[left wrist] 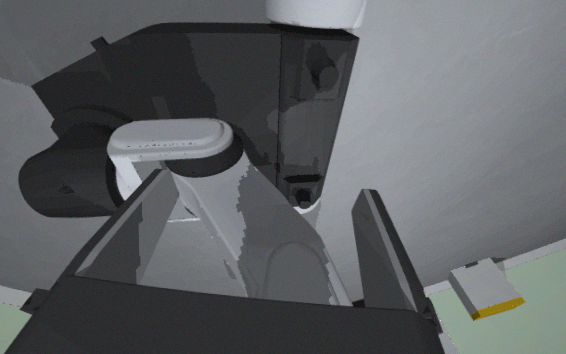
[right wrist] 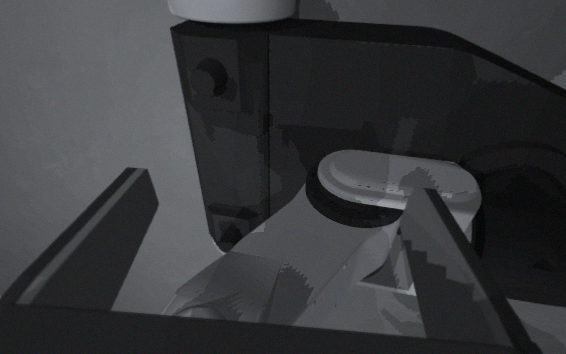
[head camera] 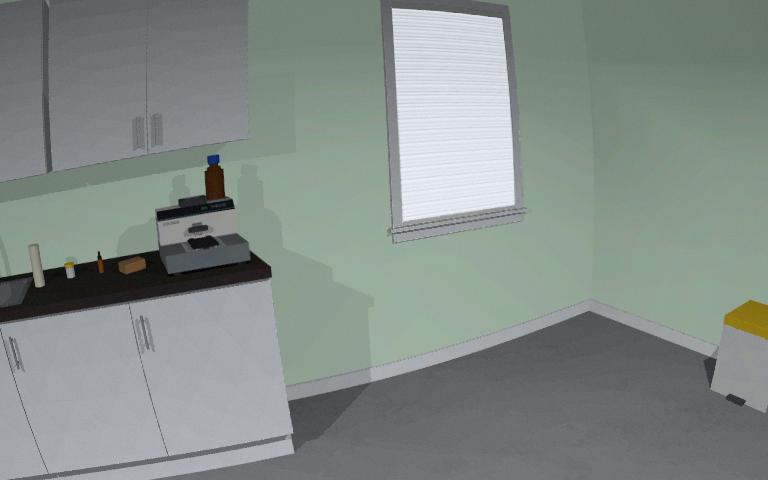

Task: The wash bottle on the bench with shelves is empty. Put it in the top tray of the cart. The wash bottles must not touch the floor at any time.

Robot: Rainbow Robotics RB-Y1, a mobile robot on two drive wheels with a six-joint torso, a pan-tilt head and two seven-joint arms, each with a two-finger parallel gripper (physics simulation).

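Frame: origin at the robot's base, x left, y ahead, z down, level; centimetres.
Seen in the pictures: left gripper, fingertip midpoint: [left wrist: 265, 191]; right gripper, fingertip midpoint: [right wrist: 278, 195].
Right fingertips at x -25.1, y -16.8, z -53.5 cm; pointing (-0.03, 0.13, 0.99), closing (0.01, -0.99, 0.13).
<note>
A point is followed by its place in that frame.
No wash bottle, bench with shelves or cart shows in the three views. My left gripper [left wrist: 265, 191] {x 21.1, y -13.2, z -53.9 cm} is open in the left wrist view, with its two fingers wide apart and no object between them. My right gripper [right wrist: 278, 195] {x -25.1, y -16.8, z -53.5 cm} is open in the right wrist view, also with no object between its fingers. Behind the fingers of both grippers, parts of my own body and base show. Neither gripper shows in the head camera view.
A counter [head camera: 215, 362] {x 77.7, y 181.5, z -56.1 cm} with a dark top stands at the left, bearing a grey-white instrument [head camera: 206, 254] {x 77.6, y 190.6, z -97.2 cm}, a brown bottle [head camera: 214, 182] {x 80.0, y 214.9, z -121.1 cm} with a blue cap on it, and small items. Wall cabinets [head camera: 192, 73] {x 86.4, y 207.8, z -168.8 cm} hang above. A yellow-lidded bin [head camera: 741, 362] {x -174.2, y 209.1, z -22.7 cm} [left wrist: 487, 287] {x -175.6, y 206.6, z -24.8 cm} stands by the wall.
</note>
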